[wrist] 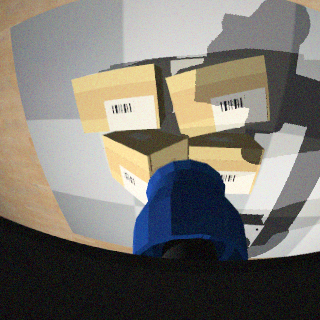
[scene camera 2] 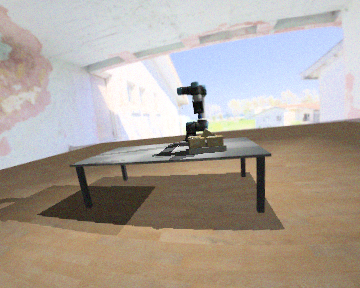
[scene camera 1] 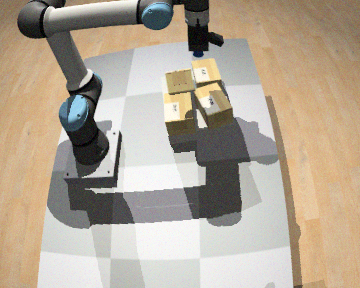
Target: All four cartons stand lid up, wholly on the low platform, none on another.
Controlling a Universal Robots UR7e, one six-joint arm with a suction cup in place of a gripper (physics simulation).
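Where they show: hand, its tool point: (wrist: 185, 195) (scene camera 2: 199, 118) (scene camera 1: 198, 54); arm's base, origin of its link: (scene camera 1: 91, 149).
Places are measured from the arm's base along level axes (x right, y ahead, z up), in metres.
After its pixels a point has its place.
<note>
Four cartons are grouped on the low grey platform (scene camera 2: 210, 149) {y 0.530, x -0.181, z -0.015 m}. The back-right carton (scene camera 1: 202, 66) {y 0.462, x -0.250, z 0.084 m} (scene camera 2: 215, 141) {y 0.518, x -0.229, z 0.048 m} (wrist: 90, 102) {y 0.475, x -0.266, z 0.084 m}, the front-right one (scene camera 1: 209, 95) {y 0.461, x -0.084, z 0.082 m} (scene camera 2: 197, 143) {y 0.514, x -0.075, z 0.045 m} (wrist: 185, 105) {y 0.458, x -0.117, z 0.084 m} and the front-left one (scene camera 1: 175, 101) {y 0.340, x -0.079, z 0.083 m} (wrist: 215, 155) {y 0.378, x -0.069, z 0.084 m} lie roughly flat, labelled faces up. The back-left carton (scene camera 1: 179, 81) {y 0.365, x -0.138, z 0.122 m} (scene camera 2: 207, 133) {y 0.412, x -0.174, z 0.111 m} (wrist: 142, 141) {y 0.413, x -0.180, z 0.106 m} is tilted on an edge, its label on a slanted side in the wrist view. Whether it rests on a neighbour is hidden. My suction gripper (scene camera 1: 198, 54) (wrist: 186, 200) is off and empty, above and behind the cartons; its cup hides part of them in the wrist view.
The arm's base plate (scene camera 1: 95, 172) {y 0.023, x 0.111, z 0.005 m} stands on the checkered table (scene camera 1: 155, 272) {y 0.203, x 0.492, z -0.041 m} (scene camera 2: 125, 154) {y 0.282, x 0.722, z -0.041 m}, to the left of the cartons in scene camera 1. The arm reaches over the back of the table. Its dark shadow crosses the table beside the cartons.
</note>
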